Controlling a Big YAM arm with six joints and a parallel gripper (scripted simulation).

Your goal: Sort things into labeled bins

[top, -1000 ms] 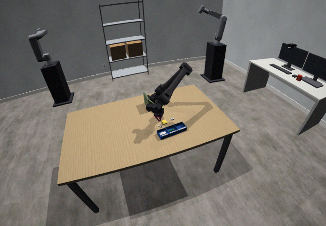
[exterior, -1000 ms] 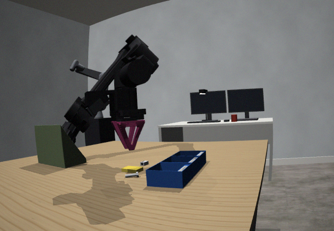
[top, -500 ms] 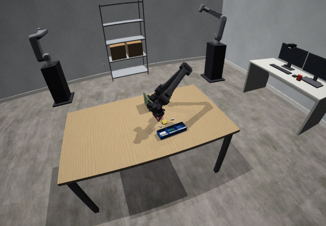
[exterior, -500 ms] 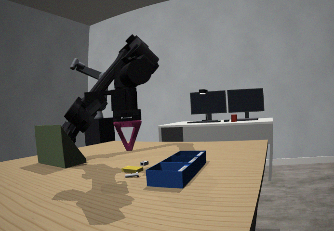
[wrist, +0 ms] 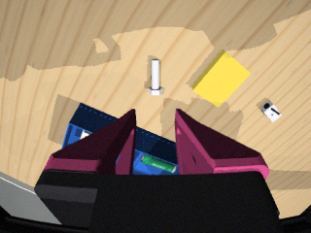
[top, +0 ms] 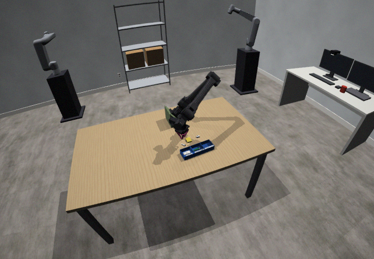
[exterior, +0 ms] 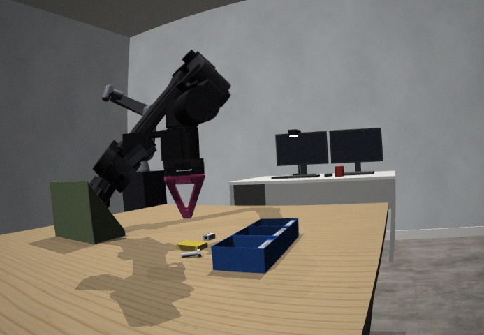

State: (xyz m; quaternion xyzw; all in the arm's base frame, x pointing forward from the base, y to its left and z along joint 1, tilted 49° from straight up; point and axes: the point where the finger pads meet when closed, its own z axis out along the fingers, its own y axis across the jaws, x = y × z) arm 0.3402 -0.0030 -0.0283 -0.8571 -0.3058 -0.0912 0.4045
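Right now my hand is 8 cm above the bolt. Also, from my hand: blue three-part bin (10 cm ahead, 8 cm to the left, 6 cm below); then yellow block (4 cm behind, 6 cm to the left, 8 cm below); then green battery (9 cm ahead, 8 cm to the left, 7 cm below).
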